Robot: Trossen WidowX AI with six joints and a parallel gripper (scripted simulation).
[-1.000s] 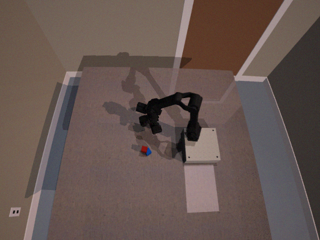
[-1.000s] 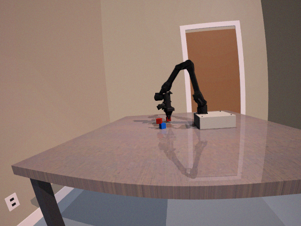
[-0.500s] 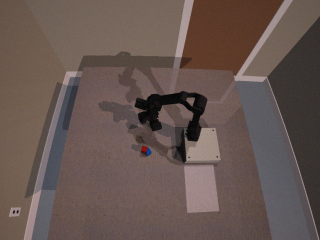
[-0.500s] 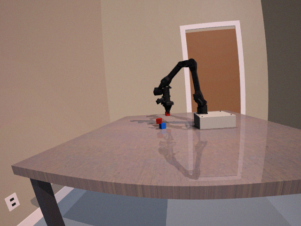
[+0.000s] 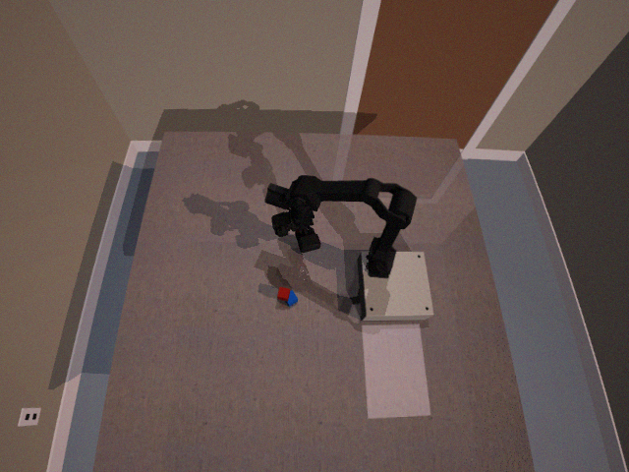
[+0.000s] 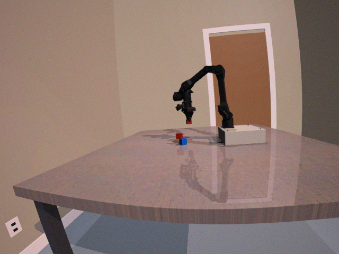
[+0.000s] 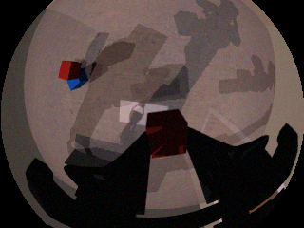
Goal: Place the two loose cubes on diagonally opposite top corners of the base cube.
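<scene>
Now: the red cube 180 mm to the left of my gripper tip, 70 mm below it and 40 mm ahead of it. Also, from my gripper tip: blue cube: 190 mm to the left, 100 mm below, 20 mm ahead.
</scene>
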